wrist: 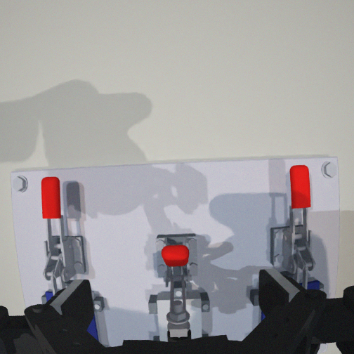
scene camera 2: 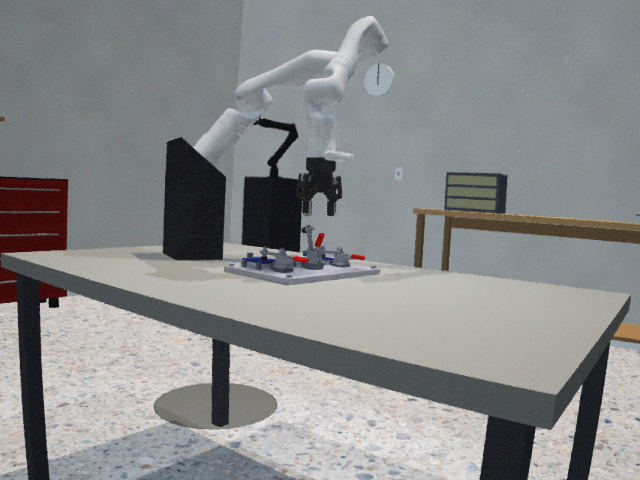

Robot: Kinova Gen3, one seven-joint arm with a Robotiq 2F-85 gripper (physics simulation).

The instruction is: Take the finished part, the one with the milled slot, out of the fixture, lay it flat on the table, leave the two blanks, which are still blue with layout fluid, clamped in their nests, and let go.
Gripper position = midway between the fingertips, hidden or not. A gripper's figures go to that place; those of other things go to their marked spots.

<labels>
My gripper (wrist: 174, 294): 0.15 m from the lens. A finished part (wrist: 192, 300): 0.27 m from the lens. A fixture plate (wrist: 230, 205): 0.28 m from the lens.
</labels>
